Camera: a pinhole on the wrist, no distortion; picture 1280 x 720 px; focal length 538.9 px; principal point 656.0 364.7 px. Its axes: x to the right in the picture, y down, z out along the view. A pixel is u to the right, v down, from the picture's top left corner.
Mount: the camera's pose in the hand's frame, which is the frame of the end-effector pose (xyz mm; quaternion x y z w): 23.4 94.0 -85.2 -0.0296 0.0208 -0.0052 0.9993
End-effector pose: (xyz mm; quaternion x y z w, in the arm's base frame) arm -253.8 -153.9 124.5 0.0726 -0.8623 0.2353 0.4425
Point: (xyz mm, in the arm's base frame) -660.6 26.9 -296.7
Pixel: 526 688
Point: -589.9 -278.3 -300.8
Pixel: 477 380
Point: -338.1 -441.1 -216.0
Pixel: 297 73
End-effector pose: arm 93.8 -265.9 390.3 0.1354 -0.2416 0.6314 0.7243
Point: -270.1 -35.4 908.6
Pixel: 1071 600
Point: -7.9 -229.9 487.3
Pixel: 790 338
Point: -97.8 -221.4 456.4
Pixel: 740 652
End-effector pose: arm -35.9 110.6 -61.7 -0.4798 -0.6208 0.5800 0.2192
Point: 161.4 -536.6 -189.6
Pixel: outside the picture
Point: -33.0 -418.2 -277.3
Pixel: 67 570
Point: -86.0 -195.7 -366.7
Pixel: 367 652
